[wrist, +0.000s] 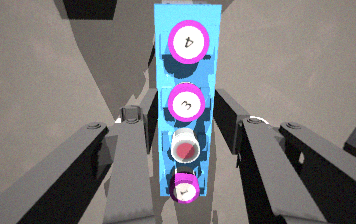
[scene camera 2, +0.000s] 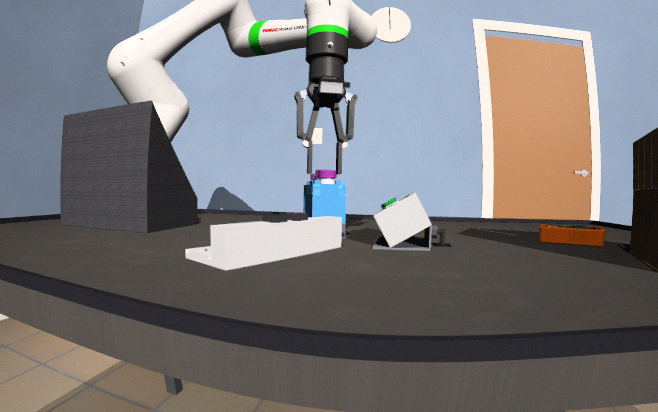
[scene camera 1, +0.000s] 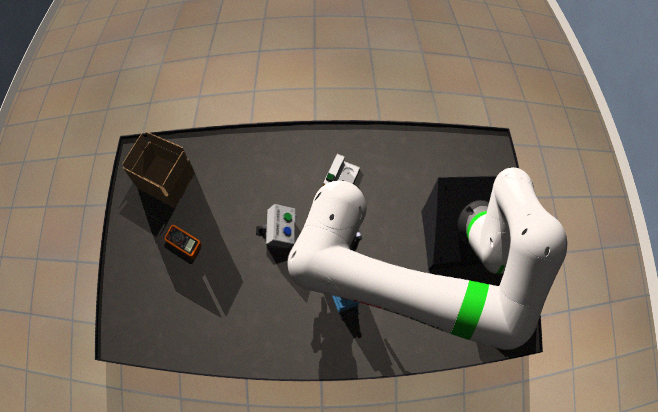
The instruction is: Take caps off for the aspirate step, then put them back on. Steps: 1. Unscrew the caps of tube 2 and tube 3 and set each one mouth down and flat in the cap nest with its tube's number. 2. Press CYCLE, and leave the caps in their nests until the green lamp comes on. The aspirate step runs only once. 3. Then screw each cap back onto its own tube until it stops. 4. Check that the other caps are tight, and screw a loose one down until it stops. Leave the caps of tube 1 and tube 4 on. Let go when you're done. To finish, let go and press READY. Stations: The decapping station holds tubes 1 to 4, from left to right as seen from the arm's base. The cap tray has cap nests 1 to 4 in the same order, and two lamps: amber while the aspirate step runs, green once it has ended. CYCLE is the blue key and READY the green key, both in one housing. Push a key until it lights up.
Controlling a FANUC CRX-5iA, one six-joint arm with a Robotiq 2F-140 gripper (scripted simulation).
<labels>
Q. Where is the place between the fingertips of my gripper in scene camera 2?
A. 324, 173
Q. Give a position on a cardboard box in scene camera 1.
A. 155, 164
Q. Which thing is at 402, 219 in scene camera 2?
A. A key housing.
</labels>
